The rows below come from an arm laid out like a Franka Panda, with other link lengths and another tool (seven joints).
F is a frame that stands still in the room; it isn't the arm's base.
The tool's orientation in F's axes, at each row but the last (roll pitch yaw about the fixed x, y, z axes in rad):
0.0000 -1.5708 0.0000
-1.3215 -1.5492 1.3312
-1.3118 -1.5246 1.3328
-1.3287 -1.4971 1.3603
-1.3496 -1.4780 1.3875
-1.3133 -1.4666 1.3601
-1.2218 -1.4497 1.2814
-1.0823 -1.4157 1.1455
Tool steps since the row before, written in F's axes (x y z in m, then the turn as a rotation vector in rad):
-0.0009 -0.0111 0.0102 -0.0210 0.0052 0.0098
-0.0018 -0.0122 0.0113 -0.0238 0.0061 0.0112
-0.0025 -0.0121 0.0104 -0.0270 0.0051 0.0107
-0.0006 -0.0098 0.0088 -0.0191 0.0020 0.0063
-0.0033 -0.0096 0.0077 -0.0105 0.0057 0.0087
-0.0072 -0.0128 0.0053 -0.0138 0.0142 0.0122
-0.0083 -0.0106 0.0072 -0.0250 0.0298 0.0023
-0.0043 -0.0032 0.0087 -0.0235 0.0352 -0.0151
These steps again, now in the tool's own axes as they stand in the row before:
0.0102 -0.0111 0.0009 0.0098 0.0052 0.0210
0.0110 -0.0124 0.0020 0.0112 0.0061 0.0238
0.0098 -0.0125 0.0029 0.0106 0.0052 0.0270
0.0081 -0.0104 0.0011 0.0061 0.0022 0.0191
0.0067 -0.0101 0.0038 0.0090 0.0053 0.0105
0.0038 -0.0129 0.0079 0.0133 0.0135 0.0135
0.0056 -0.0108 0.0092 0.0049 0.0308 0.0233
0.0079 -0.0041 0.0051 -0.0115 0.0384 0.0203

